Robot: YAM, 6 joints.
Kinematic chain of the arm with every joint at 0, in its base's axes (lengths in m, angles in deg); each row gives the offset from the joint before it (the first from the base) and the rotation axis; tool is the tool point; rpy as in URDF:
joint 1: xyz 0 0 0.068 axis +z
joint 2: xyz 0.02 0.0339 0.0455 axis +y
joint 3: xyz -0.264 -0.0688 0 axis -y
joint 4: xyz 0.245 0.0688 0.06 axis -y
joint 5: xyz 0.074 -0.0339 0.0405 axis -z
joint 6: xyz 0.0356 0 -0.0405 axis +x
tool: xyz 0 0 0 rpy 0 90 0
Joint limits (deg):
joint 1: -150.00..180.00
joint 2: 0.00..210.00
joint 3: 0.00..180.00
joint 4: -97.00..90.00
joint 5: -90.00..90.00
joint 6: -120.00..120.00
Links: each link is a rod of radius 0.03 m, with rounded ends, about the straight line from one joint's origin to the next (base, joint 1, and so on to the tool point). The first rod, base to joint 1, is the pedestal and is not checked.
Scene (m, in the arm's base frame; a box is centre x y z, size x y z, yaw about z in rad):
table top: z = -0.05
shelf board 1: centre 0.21 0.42 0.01 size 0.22 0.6 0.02 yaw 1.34
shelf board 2: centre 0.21 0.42 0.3 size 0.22 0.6 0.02 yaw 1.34
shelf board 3: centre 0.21 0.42 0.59 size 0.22 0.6 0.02 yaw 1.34
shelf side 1: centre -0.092 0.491 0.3 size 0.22 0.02 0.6 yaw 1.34
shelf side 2: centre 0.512 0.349 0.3 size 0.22 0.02 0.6 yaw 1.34
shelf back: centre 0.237 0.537 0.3 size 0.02 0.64 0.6 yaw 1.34
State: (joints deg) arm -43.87 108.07 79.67 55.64 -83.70 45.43
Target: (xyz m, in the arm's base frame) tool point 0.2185 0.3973 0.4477
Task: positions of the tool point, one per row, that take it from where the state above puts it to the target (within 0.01 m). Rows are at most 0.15 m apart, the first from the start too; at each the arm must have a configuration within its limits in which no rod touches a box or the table.
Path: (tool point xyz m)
1: 0.3864 -0.1779 0.3526
2: 0.4258 -0.0784 0.3688
3: 0.4384 0.0296 0.3849
4: 0.4224 0.1387 0.4010
5: 0.3784 0.2412 0.4168
6: 0.3089 0.3295 0.4324
7: 0.2185 0.3973 0.4477

